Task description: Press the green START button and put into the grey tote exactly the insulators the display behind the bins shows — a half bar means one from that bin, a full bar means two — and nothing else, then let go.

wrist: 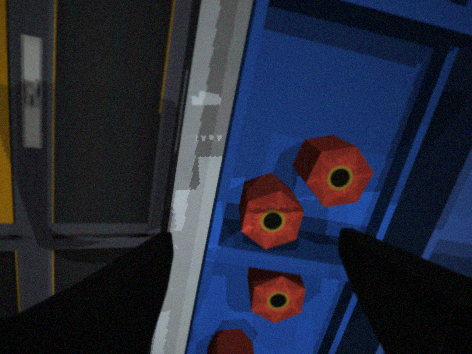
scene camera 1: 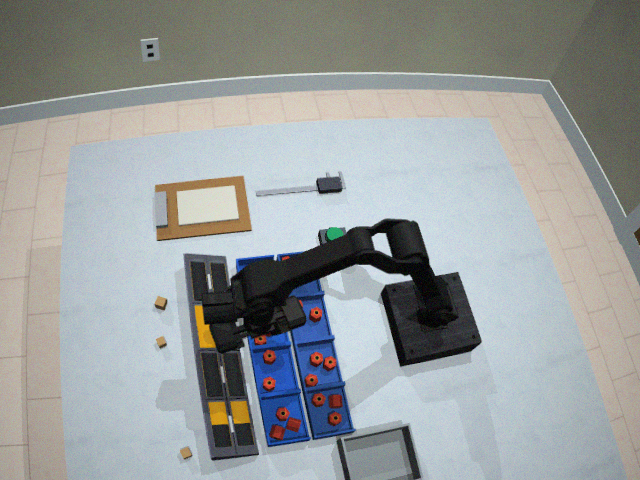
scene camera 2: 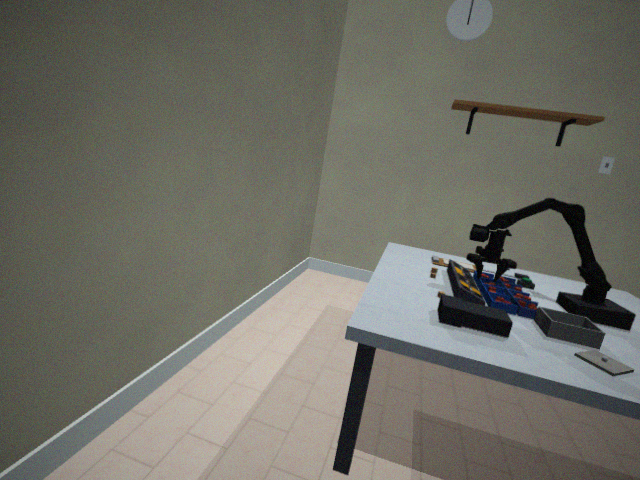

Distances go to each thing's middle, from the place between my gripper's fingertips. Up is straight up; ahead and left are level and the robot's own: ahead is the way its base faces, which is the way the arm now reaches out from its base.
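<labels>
From my hand: grey tote (scene camera 1: pixel 395 445), 22 cm behind, 30 cm to the left, 2 cm below; brown board with cream pad (scene camera 1: pixel 216 206), 10 cm ahead, 37 cm to the right, 4 cm below; grey bar tool (scene camera 1: pixel 328 184), 16 cm behind, 42 cm to the right, 4 cm below. Farthest from my hand of the things named here, going by their middles: grey bar tool.
</labels>
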